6 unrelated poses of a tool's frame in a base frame.
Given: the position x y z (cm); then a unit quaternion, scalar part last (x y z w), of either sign.
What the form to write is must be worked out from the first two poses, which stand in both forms.
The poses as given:
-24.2 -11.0 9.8 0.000 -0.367 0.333 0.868
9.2 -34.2 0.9 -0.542 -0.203 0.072 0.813
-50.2 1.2 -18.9 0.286 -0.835 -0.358 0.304
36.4 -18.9 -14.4 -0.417 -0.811 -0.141 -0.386
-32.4 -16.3 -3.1 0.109 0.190 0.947 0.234
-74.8 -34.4 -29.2 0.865 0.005 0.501 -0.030
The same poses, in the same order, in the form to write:
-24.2 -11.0 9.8 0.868 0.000 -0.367 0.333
9.2 -34.2 0.9 0.813 -0.542 -0.203 0.072
-50.2 1.2 -18.9 0.304 0.286 -0.835 -0.358
36.4 -18.9 -14.4 0.386 0.417 0.811 0.141
-32.4 -16.3 -3.1 0.234 0.109 0.190 0.947
-74.8 -34.4 -29.2 0.030 -0.865 -0.005 -0.501

